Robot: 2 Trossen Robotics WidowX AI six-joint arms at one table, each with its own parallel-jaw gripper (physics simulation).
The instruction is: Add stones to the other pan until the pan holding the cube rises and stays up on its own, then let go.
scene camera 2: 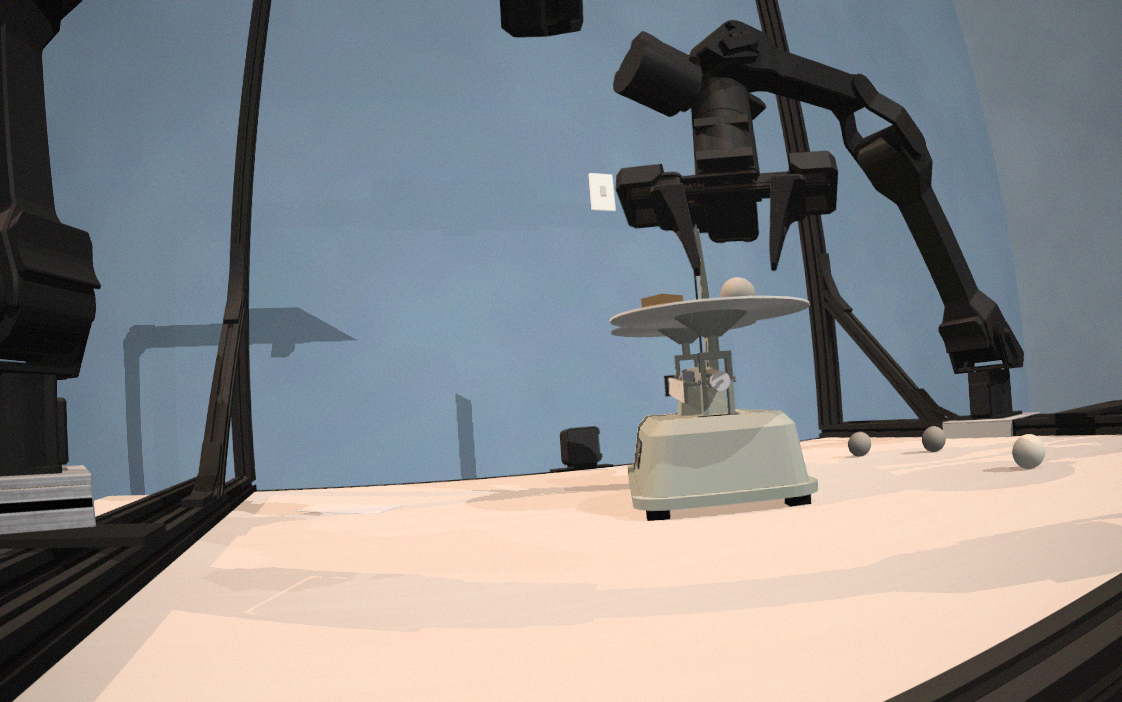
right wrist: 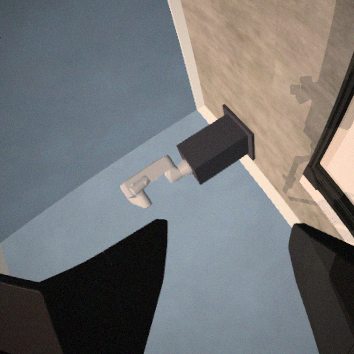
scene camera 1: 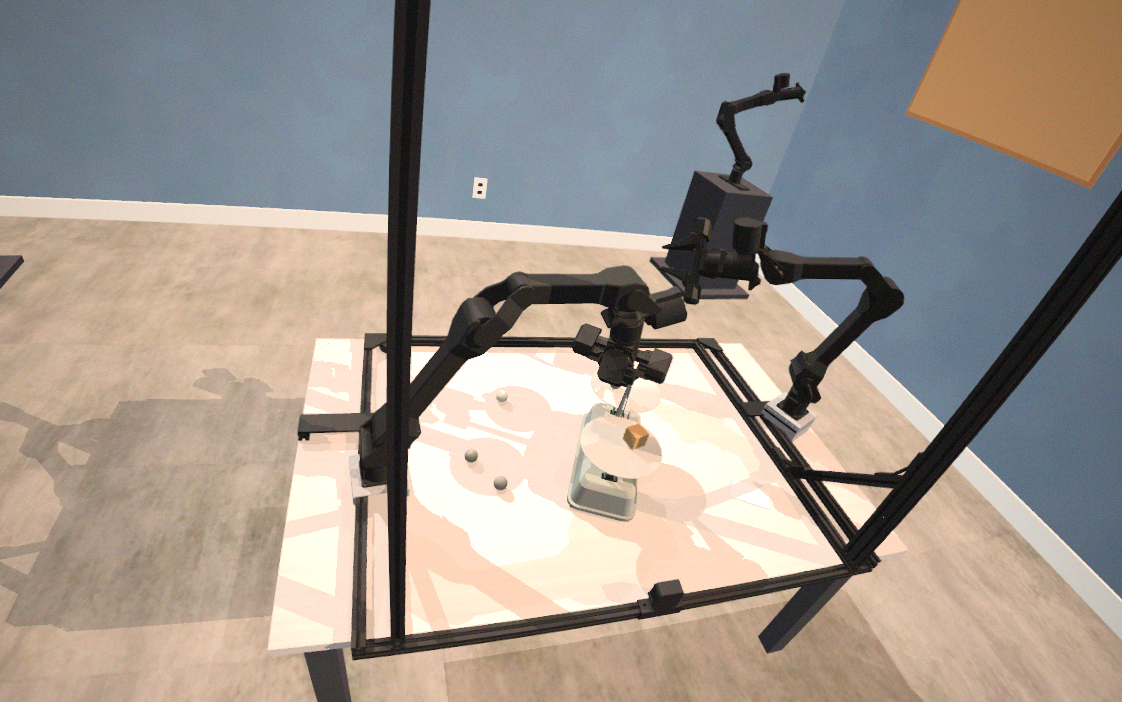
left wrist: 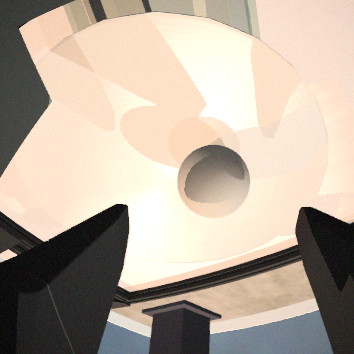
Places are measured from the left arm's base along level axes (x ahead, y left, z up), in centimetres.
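Pixels of known places: left gripper, between the fingertips: [scene camera 2: 735, 270] [left wrist: 215, 218]; right gripper, between the fingertips: [right wrist: 230, 233] [scene camera 1: 660, 257]; left arm's base, origin of its link: [scene camera 2: 991, 416] [scene camera 1: 378, 471]; right arm's base, origin of its link: [scene camera 2: 11, 472] [scene camera 1: 792, 409].
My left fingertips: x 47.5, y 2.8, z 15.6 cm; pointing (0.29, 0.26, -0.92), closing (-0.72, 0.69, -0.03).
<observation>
For each thing: its middle in the pictures, then the offset to it from my left fingertips.
- balance, middle of its body: [scene camera 2: 698, 358] [scene camera 1: 619, 426] dx -2.0, dy -8.3, dz -6.1 cm
- orange cube, middle of its body: [scene camera 2: 663, 311] [scene camera 1: 635, 436] dx -4.1, dy -16.1, dz -0.7 cm
- grey stone, middle of its body: [left wrist: 213, 180] [scene camera 2: 738, 295] dx +0.2, dy +0.2, dz -2.0 cm
- second stone, middle of its body: [scene camera 2: 933, 439] [scene camera 1: 471, 455] dx -29.4, dy -1.3, dz -16.4 cm
- third stone, middle of its body: [scene camera 2: 859, 444] [scene camera 1: 500, 482] dx -25.6, dy -9.2, dz -16.4 cm
A balance [scene camera 1: 602, 498] [scene camera 2: 719, 455] stands on the table. An orange cube [scene camera 1: 635, 436] [scene camera 2: 661, 299] lies on one pan [scene camera 1: 608, 451] [scene camera 2: 641, 331]. A grey stone [scene camera 2: 736, 287] [left wrist: 213, 181] rests on the other pan [scene camera 2: 773, 307] [left wrist: 285, 165]. In scene camera 2 the pans stand at nearly the same height, the cube's pan slightly lower. My left gripper [scene camera 1: 618, 383] [scene camera 2: 735, 270] [left wrist: 215, 218] is open just above that stone, with nothing between its fingers. My right gripper [scene camera 1: 668, 271] [right wrist: 230, 233] is open and empty, raised away from the balance.
Three loose stones lie on the table: one stone [scene camera 1: 501, 396] [scene camera 2: 1028, 451], a second stone [scene camera 1: 470, 455] [scene camera 2: 933, 438] and a third stone [scene camera 1: 500, 482] [scene camera 2: 858, 443]. They are on the left arm's side. A black frame [scene camera 1: 529, 630] runs around the table, with upright posts.
</observation>
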